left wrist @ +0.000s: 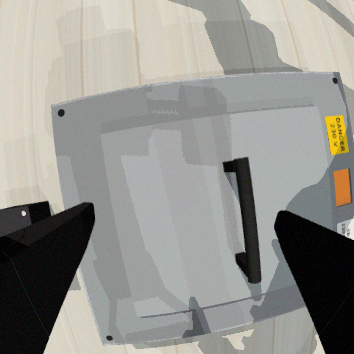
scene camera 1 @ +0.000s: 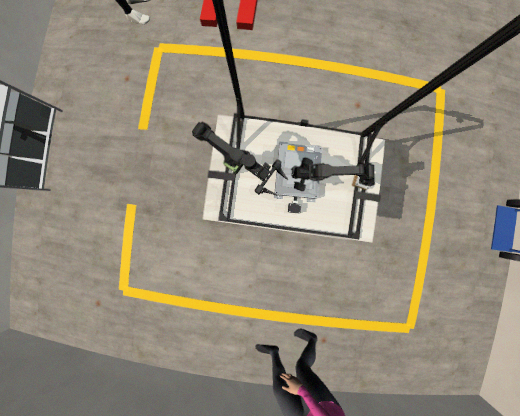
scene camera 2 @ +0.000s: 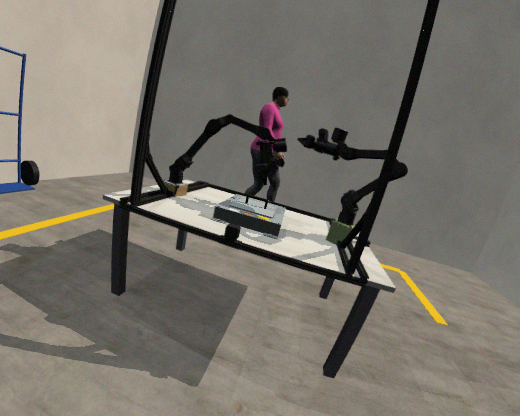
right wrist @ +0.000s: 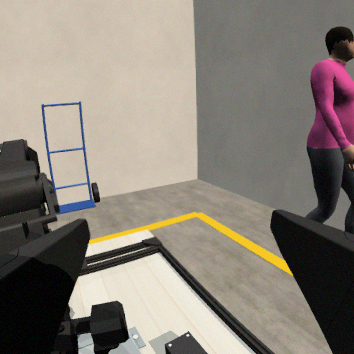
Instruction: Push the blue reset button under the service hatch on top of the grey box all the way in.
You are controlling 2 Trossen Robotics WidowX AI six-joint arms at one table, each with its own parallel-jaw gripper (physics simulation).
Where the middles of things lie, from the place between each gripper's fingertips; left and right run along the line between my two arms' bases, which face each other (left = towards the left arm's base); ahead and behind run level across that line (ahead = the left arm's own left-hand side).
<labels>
The service hatch (left wrist: 194, 201) is 50 mm behind my left hand, 20 mm to the left of it and 90 mm below it.
Now: right hand 350 mm above the service hatch, 170 mm past it and 120 mm to the right of it.
</labels>
